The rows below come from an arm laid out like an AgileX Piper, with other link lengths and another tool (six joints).
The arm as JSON. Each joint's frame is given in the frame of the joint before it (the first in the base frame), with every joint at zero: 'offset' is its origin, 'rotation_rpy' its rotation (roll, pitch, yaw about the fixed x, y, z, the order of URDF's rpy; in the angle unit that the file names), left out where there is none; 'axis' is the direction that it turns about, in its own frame. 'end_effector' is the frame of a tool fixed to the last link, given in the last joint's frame.
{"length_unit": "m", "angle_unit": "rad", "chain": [
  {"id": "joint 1", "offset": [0.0, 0.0, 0.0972], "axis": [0.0, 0.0, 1.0]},
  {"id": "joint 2", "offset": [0.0, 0.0, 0.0], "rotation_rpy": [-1.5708, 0.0, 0.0], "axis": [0.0, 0.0, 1.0]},
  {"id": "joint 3", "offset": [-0.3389, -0.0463, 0.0], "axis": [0.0, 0.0, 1.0]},
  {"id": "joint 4", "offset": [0.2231, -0.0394, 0.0], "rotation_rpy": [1.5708, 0.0, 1.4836], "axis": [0.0, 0.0, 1.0]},
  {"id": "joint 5", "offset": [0.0, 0.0, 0.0], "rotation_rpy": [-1.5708, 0.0, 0.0], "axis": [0.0, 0.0, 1.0]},
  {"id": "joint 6", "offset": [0.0, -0.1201, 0.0], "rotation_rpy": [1.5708, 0.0, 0.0], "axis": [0.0, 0.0, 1.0]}
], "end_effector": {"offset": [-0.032, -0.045, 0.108], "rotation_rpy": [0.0, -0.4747, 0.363]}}
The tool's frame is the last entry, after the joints.
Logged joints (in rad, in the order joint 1, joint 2, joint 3, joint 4, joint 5, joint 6), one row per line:
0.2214 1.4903 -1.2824 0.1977 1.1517 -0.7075
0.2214 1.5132 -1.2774 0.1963 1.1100 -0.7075
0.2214 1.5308 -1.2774 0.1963 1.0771 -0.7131
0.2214 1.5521 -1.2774 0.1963 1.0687 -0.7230
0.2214 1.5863 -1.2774 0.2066 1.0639 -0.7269
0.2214 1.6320 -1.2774 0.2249 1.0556 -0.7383
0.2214 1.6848 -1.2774 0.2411 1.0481 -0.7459
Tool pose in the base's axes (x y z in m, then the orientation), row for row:
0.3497 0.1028 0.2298 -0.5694 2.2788 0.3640
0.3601 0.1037 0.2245 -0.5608 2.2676 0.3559
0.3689 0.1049 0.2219 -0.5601 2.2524 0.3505
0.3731 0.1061 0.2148 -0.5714 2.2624 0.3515
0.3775 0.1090 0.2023 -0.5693 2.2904 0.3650
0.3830 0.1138 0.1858 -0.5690 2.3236 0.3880
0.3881 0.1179 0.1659 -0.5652 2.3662 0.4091
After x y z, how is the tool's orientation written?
As a rotation vector, in radians.
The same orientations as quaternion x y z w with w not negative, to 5 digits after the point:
-0.22226 0.88950 0.14208 0.37310
-0.21957 0.88785 0.13935 0.37960
-0.22004 0.88488 0.13770 0.38678
-0.22388 0.88641 0.13772 0.38103
-0.22167 0.89181 0.14212 0.36787
-0.21981 0.89764 0.14989 0.35137
-0.21620 0.90511 0.15649 0.33097

